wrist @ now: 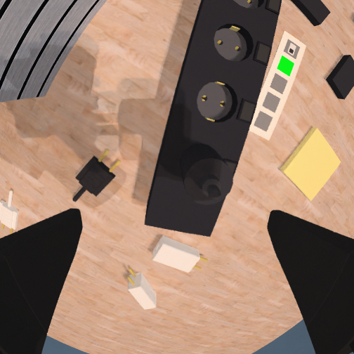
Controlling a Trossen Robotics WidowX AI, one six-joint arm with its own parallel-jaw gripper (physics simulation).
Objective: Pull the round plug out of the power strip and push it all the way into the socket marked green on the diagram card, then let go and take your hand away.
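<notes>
A diagram card is in the picture, along with a round black plug and a black two-pin plug, and the gripper is there with them.
</notes>
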